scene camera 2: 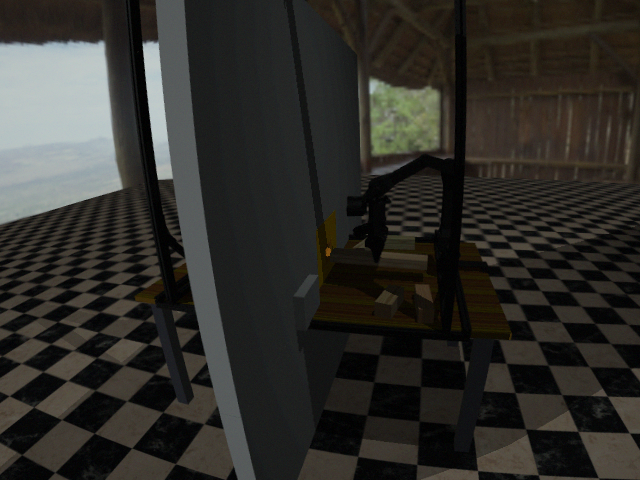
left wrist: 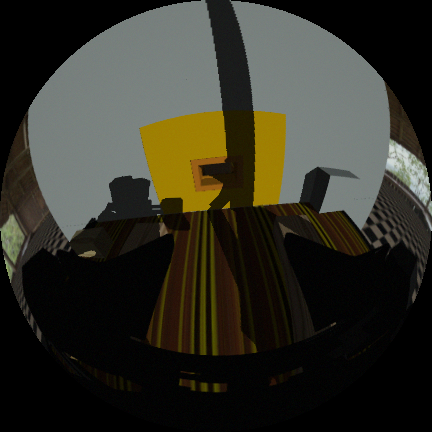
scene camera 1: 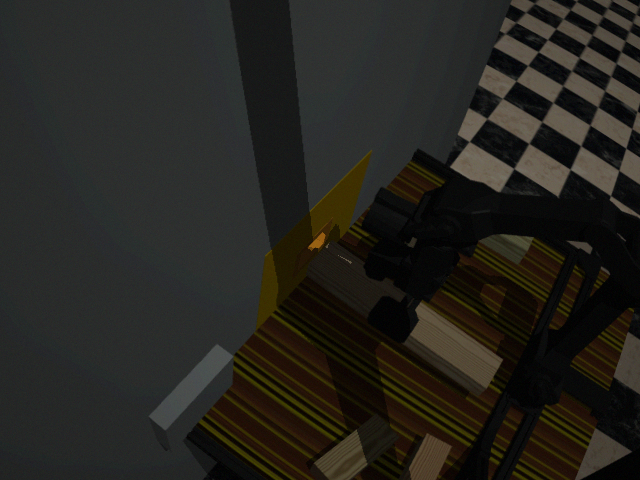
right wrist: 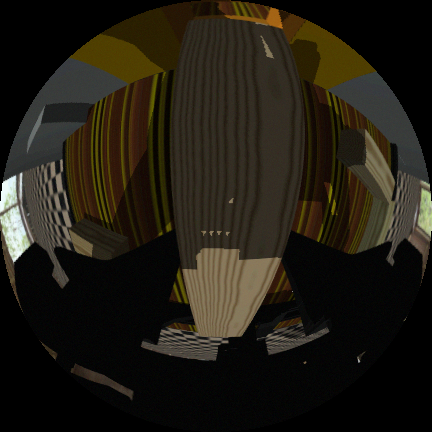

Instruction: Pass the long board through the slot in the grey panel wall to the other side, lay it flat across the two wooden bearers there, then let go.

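Places are measured from the left arm's base along level axes (x ahead, y left, z up), in centimetres.
Where they show: left gripper, fingertip midpoint: (left wrist: 230, 239); right gripper, fingertip midpoint: (scene camera 2: 377, 259) (right wrist: 230, 232); right arm's base, origin of the base link: (scene camera 1: 527, 394).
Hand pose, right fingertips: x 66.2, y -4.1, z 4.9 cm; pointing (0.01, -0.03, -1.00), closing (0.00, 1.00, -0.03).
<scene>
Each offset is from my right fingertips to the top centre of the thing. "spot": to the spot under its first point.
The long board @(dx +0.6, dy +0.0, dz +2.4 cm) (scene camera 1: 449, 346) (scene camera 2: 403, 259) (right wrist: 237, 150) points at the slot, raised slightly over the table. My right gripper (scene camera 1: 387, 291) (scene camera 2: 376, 248) (right wrist: 230, 232) is shut on the board around its middle. The board's far end is close to the orange-framed slot @(spot: dx -23.1, dy +4.7, dz +1.8 cm) (left wrist: 196, 175) in the grey wall (scene camera 1: 129, 206) (scene camera 2: 248, 206) (left wrist: 100, 115); I cannot tell whether it has entered. In the left wrist view a dark end face shows inside the opening. My left gripper (left wrist: 230, 239) is open and empty, over the other side, between the two bearers, the left one (left wrist: 142, 235) and right one @(dx -44.2, dy -10.5, dz -3.0 cm) (left wrist: 300, 295).
A yellow plate @(spot: dx -17.8, dy +6.8, dz +9.0 cm) (scene camera 1: 341, 196) (left wrist: 180, 145) surrounds the slot. A grey block (scene camera 1: 191, 387) (scene camera 2: 305, 302) (left wrist: 315, 190) juts from the wall. Loose wooden blocks @(dx +6.3, dy -21.7, dz -2.1 cm) (scene camera 1: 356, 446) @(spot: dx +15.7, dy -16.4, dz -2.4 cm) (scene camera 1: 429, 457) (scene camera 2: 387, 303) lie on the right arm's side. Another block @(dx -34.2, dy +32.7, dz -2.1 cm) (left wrist: 90, 242) lies beyond the left bearer.
</scene>
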